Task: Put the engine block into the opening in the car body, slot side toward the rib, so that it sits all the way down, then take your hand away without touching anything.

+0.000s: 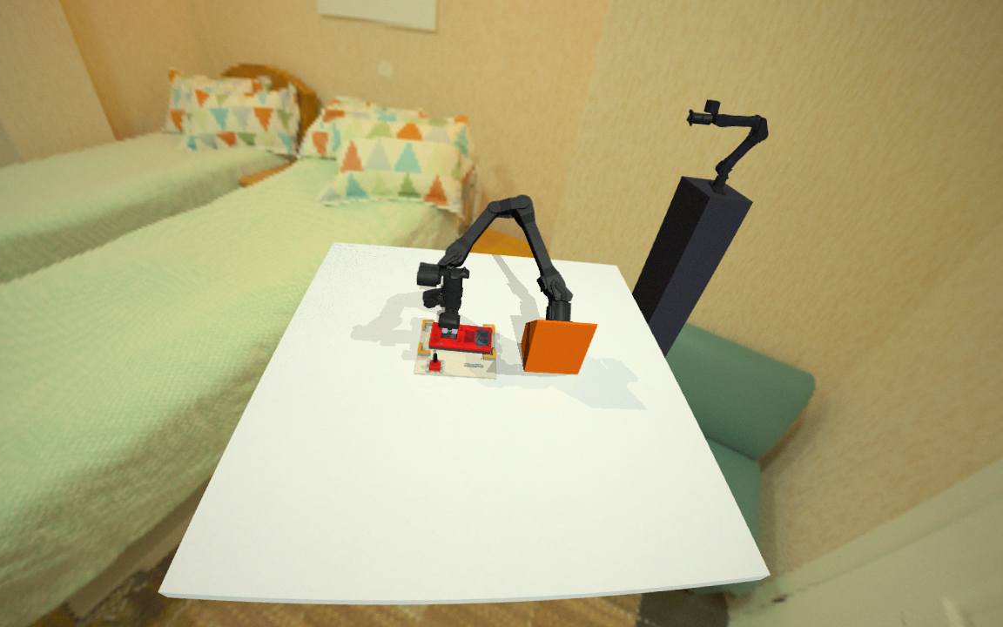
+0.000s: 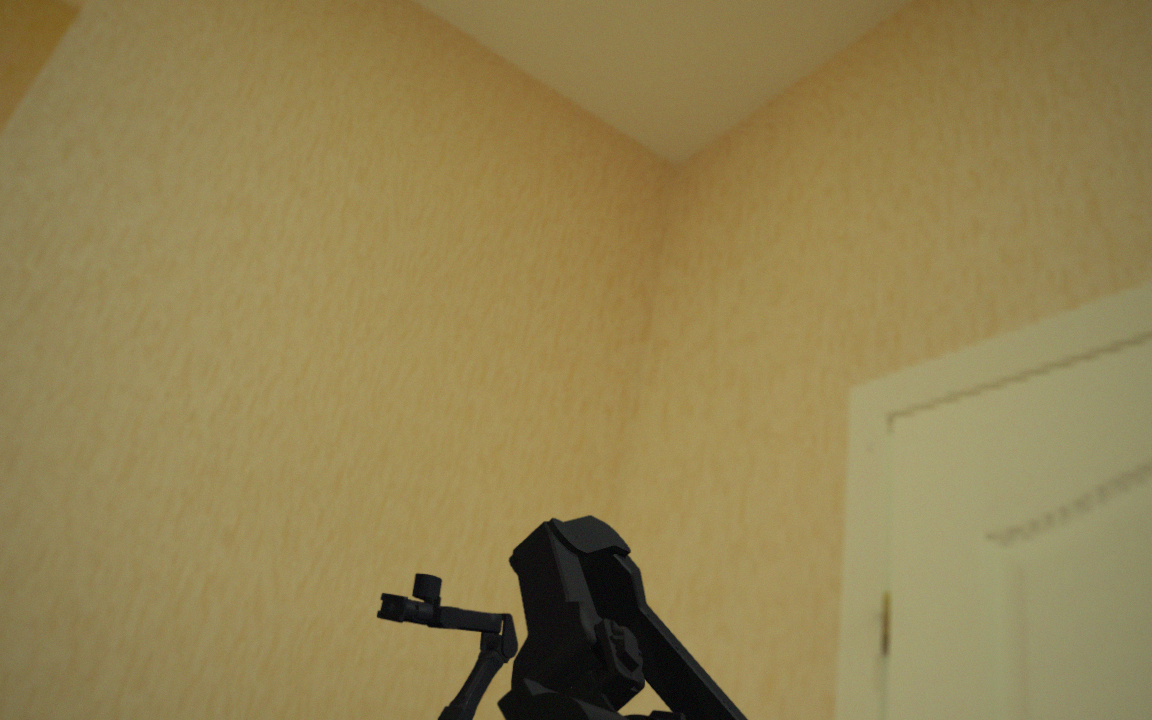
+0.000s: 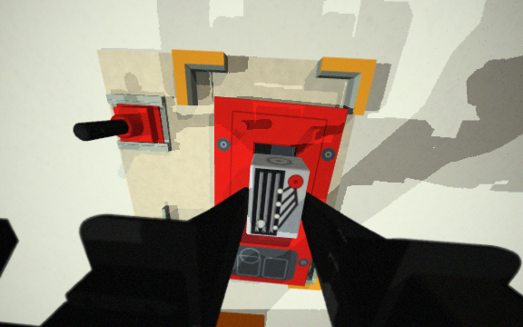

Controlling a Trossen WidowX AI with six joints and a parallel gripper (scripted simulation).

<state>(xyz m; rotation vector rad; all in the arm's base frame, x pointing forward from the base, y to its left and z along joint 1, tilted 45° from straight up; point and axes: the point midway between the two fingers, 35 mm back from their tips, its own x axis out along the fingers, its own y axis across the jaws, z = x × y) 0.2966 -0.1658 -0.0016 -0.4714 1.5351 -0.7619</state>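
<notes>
Now: the engine block 1 cm below my gripper tip. From my gripper tip the other things lie so: beige base plate 5 cm below, 3 cm to the left, 2 cm behind.
</notes>
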